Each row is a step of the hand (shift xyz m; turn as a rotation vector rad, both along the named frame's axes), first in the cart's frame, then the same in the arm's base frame.
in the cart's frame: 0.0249 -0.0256 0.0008 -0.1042 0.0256 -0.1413
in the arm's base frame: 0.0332 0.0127 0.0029 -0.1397 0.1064 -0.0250
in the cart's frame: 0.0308 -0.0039 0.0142 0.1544 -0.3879 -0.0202
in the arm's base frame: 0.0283 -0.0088 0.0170 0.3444 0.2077 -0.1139
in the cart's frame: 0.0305 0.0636 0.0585 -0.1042 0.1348 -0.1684
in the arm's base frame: 0.0016 -0.0793 0.0458 -0.2207 0.0796 0.0484
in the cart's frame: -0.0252 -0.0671 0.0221 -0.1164 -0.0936 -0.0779
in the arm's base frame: 0.0353 0.0101 -0.0654 -0.0463 0.1051 -0.1232
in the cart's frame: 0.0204 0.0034 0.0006 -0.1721 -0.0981 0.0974
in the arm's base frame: 0.0115 -0.0008 0.0172 -0.0124 -0.0511 -0.2144
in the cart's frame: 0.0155 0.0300 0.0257 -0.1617 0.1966 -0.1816
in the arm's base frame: 0.0008 -0.0357 0.0230 -0.3036 0.0590 0.0462
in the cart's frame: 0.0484 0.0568 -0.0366 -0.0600 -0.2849 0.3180
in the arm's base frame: -0.0189 0.0089 0.0804 0.2672 -0.1522 -0.3022
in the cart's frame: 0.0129 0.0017 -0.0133 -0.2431 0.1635 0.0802
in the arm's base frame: 0.0023 0.0118 0.0142 -0.2348 -0.1619 -0.1046
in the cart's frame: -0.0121 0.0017 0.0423 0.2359 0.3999 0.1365
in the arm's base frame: 0.0073 -0.0389 -0.0193 -0.0501 -0.2918 0.3828
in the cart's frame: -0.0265 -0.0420 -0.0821 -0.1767 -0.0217 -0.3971
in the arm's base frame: -0.0220 0.0904 -0.0235 -0.2557 0.3499 -0.0399
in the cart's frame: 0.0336 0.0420 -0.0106 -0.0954 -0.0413 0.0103
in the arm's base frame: -0.0091 -0.0081 0.0535 -0.0322 0.0042 -0.0993
